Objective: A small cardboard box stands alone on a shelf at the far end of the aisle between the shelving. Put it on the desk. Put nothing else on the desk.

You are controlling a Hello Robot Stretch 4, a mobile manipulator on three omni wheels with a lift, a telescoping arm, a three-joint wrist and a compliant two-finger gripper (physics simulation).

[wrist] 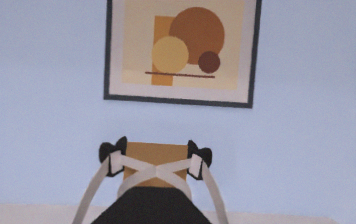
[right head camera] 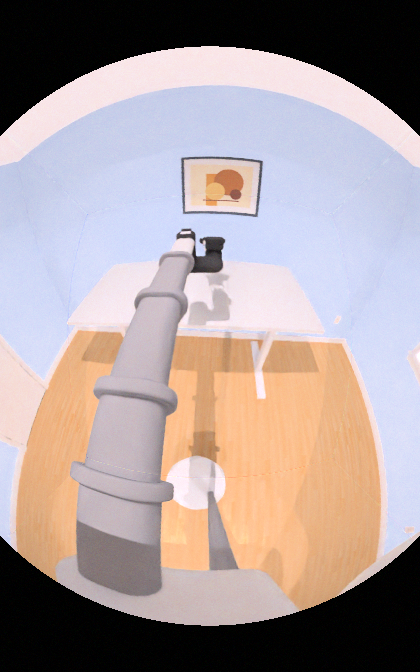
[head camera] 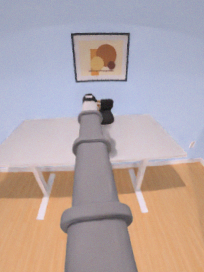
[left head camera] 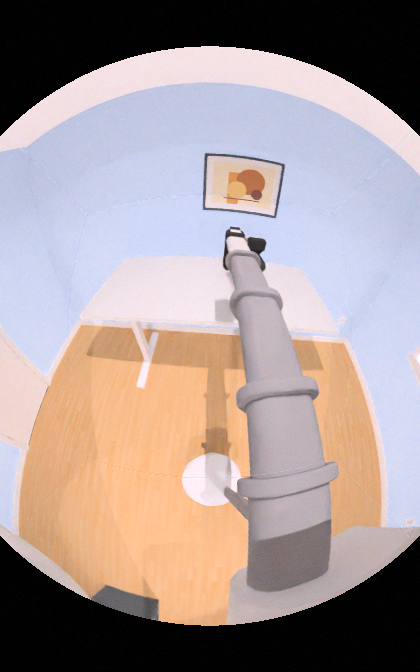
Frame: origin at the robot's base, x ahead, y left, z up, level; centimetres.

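Where they show: gripper, fingertip midpoint: (wrist: 157,151).
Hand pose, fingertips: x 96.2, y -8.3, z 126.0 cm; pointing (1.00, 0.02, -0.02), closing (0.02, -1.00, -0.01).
Observation:
Each offset is from my fingertips to the top centre of the thing. "*": to the spot under its first point. Level surfaces: height alone.
The small brown cardboard box {dz +1.8, dx -2.6, dy +0.0 cm} (wrist: 156,150) is held between the two black fingertips in the wrist view. My gripper (wrist: 157,151) is shut on it. In the head views the wrist hides most of the gripper and box; a tan sliver of the box (head camera: 98,104) (left head camera: 246,239) shows beside the black wrist parts. The white desk {dz -33.7 cm} (head camera: 42,142) (left head camera: 165,290) (right head camera: 280,300) (wrist: 20,215) stands against the blue wall. The extended arm reaches over it, with the wrist raised above the top near its back edge. The arm's shadow falls on the desk top.
A framed picture (head camera: 101,57) (left head camera: 243,185) (right head camera: 221,186) (wrist: 181,95) hangs on the wall behind the desk. White desk legs {* dz -97.1, dx +13.1, dy +72.6 cm} (head camera: 41,181) (right head camera: 266,350) stand on the wooden floor. A white disc (left head camera: 200,480) (right head camera: 187,482) lies on the floor below the arm. Walls stand at both sides.

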